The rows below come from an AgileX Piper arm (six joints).
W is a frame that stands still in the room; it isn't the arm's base.
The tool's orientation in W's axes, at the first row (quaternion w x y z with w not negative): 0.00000 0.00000 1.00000 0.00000
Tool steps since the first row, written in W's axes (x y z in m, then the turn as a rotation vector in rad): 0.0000 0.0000 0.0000 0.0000 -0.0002 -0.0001; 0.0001 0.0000 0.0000 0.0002 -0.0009 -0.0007; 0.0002 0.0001 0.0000 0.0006 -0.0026 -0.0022; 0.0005 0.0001 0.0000 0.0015 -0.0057 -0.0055; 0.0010 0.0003 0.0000 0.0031 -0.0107 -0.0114; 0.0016 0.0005 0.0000 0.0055 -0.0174 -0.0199; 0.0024 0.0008 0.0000 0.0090 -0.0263 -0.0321; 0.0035 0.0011 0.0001 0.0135 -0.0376 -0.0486; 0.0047 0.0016 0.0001 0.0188 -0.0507 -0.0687; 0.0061 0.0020 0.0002 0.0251 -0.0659 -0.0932; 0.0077 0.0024 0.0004 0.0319 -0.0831 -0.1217; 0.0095 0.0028 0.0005 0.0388 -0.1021 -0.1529
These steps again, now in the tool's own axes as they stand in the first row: 0.0000 0.0000 0.0000 0.0000 -0.0002 0.0001; -0.0001 0.0000 0.0000 -0.0002 -0.0009 0.0007; -0.0002 0.0001 0.0000 -0.0006 -0.0026 0.0022; -0.0005 0.0001 0.0000 -0.0015 -0.0057 0.0055; -0.0010 0.0003 0.0000 -0.0031 -0.0107 0.0114; -0.0016 0.0005 0.0000 -0.0055 -0.0174 0.0199; -0.0024 0.0008 0.0000 -0.0090 -0.0263 0.0321; -0.0035 0.0011 -0.0001 -0.0135 -0.0376 0.0486; -0.0047 0.0016 -0.0001 -0.0188 -0.0507 0.0687; -0.0061 0.0020 -0.0002 -0.0251 -0.0659 0.0932; -0.0077 0.0024 -0.0004 -0.0319 -0.0831 0.1217; -0.0095 0.0028 -0.0005 -0.0388 -0.1021 0.1529
